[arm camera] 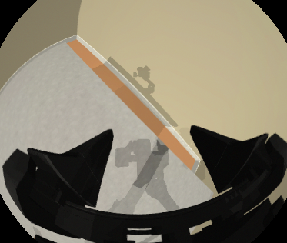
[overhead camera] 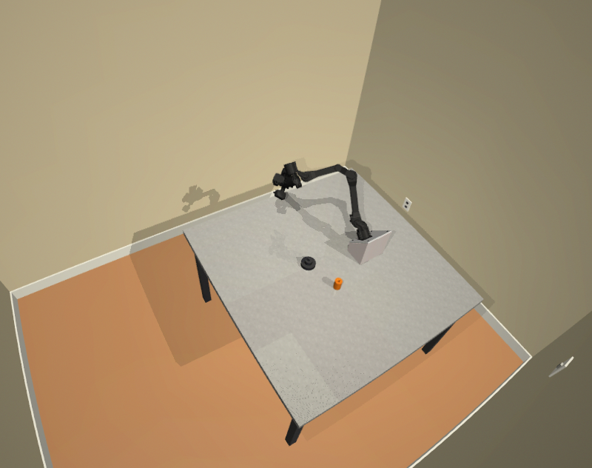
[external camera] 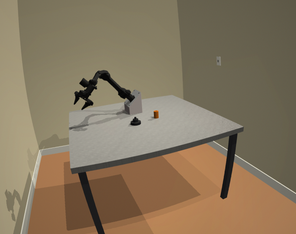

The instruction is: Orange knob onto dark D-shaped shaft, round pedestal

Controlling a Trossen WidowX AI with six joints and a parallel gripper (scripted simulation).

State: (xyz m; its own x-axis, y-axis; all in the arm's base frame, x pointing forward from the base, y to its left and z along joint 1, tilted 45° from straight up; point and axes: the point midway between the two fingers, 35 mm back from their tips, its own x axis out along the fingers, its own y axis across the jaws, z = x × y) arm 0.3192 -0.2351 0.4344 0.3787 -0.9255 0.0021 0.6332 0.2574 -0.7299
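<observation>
My gripper tip is 10 cm past the orange knob, 66 cm to the right of it and 18 cm above it. From my gripper tip the other things lie so: dark round pedestal: 1 cm behind, 46 cm to the left, 18 cm below.
</observation>
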